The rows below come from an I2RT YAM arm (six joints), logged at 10 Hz.
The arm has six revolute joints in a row. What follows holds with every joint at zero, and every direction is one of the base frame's.
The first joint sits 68 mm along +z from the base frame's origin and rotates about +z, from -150 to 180 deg.
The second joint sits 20 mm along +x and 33.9 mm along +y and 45.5 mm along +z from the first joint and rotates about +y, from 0 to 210 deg.
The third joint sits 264 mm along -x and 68.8 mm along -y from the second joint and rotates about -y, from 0 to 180 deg.
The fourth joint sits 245 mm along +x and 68.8 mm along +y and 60 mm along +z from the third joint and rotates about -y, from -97 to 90 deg.
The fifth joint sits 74 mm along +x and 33.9 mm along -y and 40.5 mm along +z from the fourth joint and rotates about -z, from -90 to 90 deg.
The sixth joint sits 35.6 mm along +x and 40.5 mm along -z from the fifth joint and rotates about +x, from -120 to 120 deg.
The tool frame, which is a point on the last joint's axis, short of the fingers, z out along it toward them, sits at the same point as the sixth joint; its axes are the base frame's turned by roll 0, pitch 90 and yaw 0 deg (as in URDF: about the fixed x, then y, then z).
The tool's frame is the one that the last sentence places.
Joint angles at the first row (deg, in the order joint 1, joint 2, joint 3, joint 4, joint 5, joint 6):
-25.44, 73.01, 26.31, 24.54, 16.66, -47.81
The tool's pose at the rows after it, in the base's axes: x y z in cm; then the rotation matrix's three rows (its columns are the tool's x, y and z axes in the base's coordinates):
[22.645, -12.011, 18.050], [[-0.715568, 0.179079, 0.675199], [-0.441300, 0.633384, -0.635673], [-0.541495, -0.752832, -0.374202]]
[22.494, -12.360, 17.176], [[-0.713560, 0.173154, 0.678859], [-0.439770, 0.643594, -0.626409], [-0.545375, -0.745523, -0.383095]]
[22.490, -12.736, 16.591], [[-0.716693, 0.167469, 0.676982], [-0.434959, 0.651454, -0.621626], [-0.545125, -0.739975, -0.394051]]
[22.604, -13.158, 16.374], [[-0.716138, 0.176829, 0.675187], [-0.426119, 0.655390, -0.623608], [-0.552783, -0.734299, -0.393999]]
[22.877, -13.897, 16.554], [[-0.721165, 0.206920, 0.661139], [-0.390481, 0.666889, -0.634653], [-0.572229, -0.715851, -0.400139]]
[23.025, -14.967, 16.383], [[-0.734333, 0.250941, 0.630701], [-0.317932, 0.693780, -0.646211], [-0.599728, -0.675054, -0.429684]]
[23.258, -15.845, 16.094], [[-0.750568, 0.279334, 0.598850], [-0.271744, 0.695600, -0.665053], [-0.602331, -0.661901, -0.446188]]
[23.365, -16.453, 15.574], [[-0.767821, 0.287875, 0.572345], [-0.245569, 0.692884, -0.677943], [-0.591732, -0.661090, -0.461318]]
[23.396, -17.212, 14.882], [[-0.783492, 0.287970, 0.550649], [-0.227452, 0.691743, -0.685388], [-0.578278, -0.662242, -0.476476]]
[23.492, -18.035, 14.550], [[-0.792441, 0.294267, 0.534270], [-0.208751, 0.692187, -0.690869], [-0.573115, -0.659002, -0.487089]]
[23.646, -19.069, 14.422], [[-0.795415, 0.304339, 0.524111], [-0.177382, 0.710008, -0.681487], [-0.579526, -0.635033, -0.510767]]
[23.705, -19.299, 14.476], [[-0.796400, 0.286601, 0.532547], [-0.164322, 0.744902, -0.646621], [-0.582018, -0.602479, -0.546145]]
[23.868, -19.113, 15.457], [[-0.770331, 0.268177, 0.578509], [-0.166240, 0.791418, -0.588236], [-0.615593, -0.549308, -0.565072]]
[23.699, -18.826, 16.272], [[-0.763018, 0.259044, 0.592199], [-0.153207, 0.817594, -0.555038], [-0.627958, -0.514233, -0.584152]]
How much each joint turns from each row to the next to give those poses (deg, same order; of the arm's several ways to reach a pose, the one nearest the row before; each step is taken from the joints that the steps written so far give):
-0.28, 1.72, -0.57, 1.51, -0.41, 0.29
-1.05, 1.76, -1.07, 2.44, -1.57, -0.05
-0.89, 1.62, -0.24, 1.27, -1.01, -0.07
-0.77, 1.31, 0.28, 1.08, -0.56, 0.34
-1.13, 1.11, 1.59, -0.86, -0.05, 1.75
-1.80, 1.80, 1.90, -2.00, -0.14, 3.43
-1.18, 2.12, 1.50, -0.59, 0.88, 1.46
-0.82, 1.97, 0.73, 0.14, 0.77, 0.26
-1.21, 2.38, 0.61, 0.74, 0.02, -0.36
-1.24, 1.85, 1.14, 0.01, -0.25, -0.03
-1.57, 1.63, 2.06, -1.84, -1.44, 0.99
-0.55, -0.01, 1.28, -3.44, -2.38, 0.77
-0.04, -1.97, 1.43, -4.29, -4.33, 1.55
0.00, -2.15, 0.81, -4.17, -1.99, 1.19

